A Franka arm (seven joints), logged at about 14 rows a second.
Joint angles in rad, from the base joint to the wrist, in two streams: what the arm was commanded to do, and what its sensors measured. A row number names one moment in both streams.
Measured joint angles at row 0:
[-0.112, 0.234, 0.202, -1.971, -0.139, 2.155, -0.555]
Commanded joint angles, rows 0 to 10:
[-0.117, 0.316, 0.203, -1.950, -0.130, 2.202, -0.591]
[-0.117, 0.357, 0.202, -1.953, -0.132, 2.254, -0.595]
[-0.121, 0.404, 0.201, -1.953, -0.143, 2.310, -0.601]
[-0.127, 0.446, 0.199, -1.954, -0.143, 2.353, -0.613]
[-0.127, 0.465, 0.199, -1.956, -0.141, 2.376, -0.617]
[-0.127, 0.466, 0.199, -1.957, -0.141, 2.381, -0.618]
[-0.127, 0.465, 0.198, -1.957, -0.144, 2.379, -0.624]
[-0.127, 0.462, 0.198, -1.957, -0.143, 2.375, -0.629]
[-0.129, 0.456, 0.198, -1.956, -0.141, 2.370, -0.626]
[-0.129, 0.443, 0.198, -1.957, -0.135, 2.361, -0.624]
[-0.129, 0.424, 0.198, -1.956, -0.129, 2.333, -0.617]
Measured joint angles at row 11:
[-0.124, 0.469, 0.195, -1.956, -0.140, 2.377, -0.605]
